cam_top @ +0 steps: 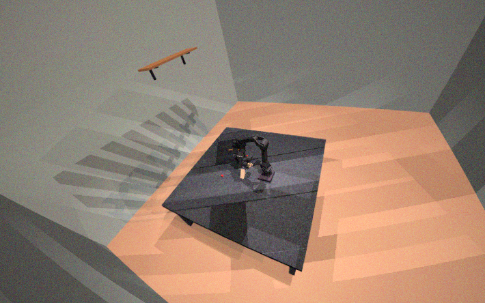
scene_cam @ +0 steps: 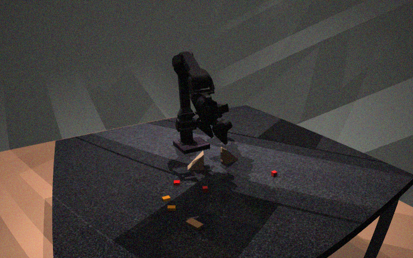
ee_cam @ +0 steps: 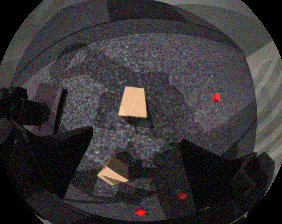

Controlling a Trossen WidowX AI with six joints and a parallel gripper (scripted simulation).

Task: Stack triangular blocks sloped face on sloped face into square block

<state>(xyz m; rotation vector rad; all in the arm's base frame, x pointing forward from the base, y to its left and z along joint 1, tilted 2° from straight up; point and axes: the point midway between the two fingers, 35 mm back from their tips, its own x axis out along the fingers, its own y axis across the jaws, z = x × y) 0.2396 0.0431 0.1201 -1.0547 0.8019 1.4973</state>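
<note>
The triangular block is 10 mm behind my gripper tip, 40 mm to the left of it and 90 mm below it. Also, from my gripper tip: flat tan piece 330 mm ahead, 220 mm to the right, 100 mm below.
</note>
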